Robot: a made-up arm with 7 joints. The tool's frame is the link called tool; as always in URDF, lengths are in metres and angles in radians. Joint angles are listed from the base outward.
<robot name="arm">
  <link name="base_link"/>
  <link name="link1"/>
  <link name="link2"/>
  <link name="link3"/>
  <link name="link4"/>
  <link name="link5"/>
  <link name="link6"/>
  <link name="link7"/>
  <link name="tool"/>
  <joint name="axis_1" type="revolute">
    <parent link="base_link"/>
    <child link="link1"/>
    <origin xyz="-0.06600 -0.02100 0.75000"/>
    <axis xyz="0 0 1"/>
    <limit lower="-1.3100" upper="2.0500"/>
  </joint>
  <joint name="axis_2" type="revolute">
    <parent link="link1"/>
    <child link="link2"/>
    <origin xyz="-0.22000 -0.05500 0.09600"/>
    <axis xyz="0 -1 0"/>
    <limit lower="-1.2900" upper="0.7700"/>
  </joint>
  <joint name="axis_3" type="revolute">
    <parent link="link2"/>
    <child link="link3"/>
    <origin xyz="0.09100 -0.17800 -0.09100"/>
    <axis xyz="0 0 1"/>
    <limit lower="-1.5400" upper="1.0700"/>
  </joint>
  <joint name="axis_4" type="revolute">
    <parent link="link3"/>
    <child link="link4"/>
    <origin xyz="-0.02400 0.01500 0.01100"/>
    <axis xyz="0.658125 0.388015 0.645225"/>
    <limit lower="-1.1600" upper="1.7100"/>
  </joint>
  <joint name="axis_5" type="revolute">
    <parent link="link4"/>
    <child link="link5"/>
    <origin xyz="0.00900 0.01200 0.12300"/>
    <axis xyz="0 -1 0"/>
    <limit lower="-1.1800" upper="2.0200"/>
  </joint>
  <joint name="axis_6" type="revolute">
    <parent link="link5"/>
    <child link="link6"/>
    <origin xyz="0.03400 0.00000 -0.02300"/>
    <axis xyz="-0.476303 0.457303 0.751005"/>
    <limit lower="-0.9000" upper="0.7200"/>
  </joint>
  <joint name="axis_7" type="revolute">
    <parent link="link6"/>
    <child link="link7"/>
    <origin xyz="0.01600 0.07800 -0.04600"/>
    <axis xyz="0 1 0"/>
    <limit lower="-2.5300" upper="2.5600"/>
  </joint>
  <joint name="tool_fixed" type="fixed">
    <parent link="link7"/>
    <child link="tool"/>
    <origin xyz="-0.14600 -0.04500 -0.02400" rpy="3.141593 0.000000 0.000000"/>
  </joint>
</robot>
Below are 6 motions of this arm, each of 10 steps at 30 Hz.
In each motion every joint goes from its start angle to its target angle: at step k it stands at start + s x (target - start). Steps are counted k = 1, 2, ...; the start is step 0. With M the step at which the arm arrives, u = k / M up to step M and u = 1 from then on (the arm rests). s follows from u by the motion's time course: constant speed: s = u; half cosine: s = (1 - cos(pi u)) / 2; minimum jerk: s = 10 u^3 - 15 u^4 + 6 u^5.
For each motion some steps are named. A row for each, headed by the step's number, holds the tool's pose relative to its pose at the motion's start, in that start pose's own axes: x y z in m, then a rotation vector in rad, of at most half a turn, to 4 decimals.
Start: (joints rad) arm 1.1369 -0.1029 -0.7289 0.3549 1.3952 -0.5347 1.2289
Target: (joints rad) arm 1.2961 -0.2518 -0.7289 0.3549 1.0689 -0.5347 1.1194
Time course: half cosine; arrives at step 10
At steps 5, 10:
5: 0.0208 0.0027 0.0058 -0.0211 -0.1923 0.0458
10: 0.0406 0.0043 0.0136 -0.0616 -0.3802 0.0913

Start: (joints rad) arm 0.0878 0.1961 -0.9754 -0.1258 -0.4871 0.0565 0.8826
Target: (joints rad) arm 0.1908 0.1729 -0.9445 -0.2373 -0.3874 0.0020 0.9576
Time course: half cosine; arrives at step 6
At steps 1, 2, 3, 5, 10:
1: 0.0010 -0.0016 -0.0010 -0.0018 0.0048 0.0051
2: 0.0037 -0.0061 -0.0036 -0.0069 0.0182 0.0187
3: 0.0074 -0.0121 -0.0069 -0.0140 0.0375 0.0362
5: 0.0136 -0.0225 -0.0122 -0.0267 0.0730 0.0639
10: 0.0146 -0.0241 -0.0130 -0.0287 0.0788 0.0679

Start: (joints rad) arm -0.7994 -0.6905 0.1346 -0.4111 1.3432 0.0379 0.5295
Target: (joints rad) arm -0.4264 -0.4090 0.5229 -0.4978 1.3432 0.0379 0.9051
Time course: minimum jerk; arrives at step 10
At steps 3, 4, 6, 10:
3: 0.0085 0.0145 -0.0039 0.0465 0.0235 -0.0772
4: 0.0166 0.0288 -0.0072 0.0875 0.0454 -0.1535
6: 0.0365 0.0645 -0.0125 0.1721 0.0968 -0.3444
10: 0.0562 0.0974 -0.0137 0.2301 0.1434 -0.5198

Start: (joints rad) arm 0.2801 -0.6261 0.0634 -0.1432 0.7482 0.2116 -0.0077
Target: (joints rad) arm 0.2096 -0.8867 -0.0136 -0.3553 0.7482 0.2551 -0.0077
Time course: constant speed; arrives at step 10
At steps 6, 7, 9, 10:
6: -0.0225 -0.0124 -0.0055 -0.1366 -0.1586 0.0296
7: -0.0261 -0.0146 -0.0068 -0.1592 -0.1857 0.0320
9: -0.0334 -0.0191 -0.0097 -0.2039 -0.2403 0.0344
10: -0.0369 -0.0214 -0.0112 -0.2262 -0.2678 0.0345

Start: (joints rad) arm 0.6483 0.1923 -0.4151 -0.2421 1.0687 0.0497 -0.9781
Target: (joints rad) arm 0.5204 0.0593 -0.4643 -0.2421 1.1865 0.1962 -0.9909
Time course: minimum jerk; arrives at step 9
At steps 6, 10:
6: -0.0017 0.0369 -0.0284 -0.0229 -0.0591 -0.2220
10: -0.0007 0.0466 -0.0367 -0.0282 -0.0772 -0.2805

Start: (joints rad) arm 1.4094 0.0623 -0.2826 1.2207 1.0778 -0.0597 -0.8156
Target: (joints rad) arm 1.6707 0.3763 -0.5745 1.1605 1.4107 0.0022 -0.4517
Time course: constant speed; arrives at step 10
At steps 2, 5, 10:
2: 0.0208 -0.0002 0.0135 0.0484 0.0325 -0.0344
5: 0.0517 -0.0028 0.0322 0.1172 0.0861 -0.0747
10: 0.1019 -0.0110 0.0585 0.2179 0.1856 -0.1083

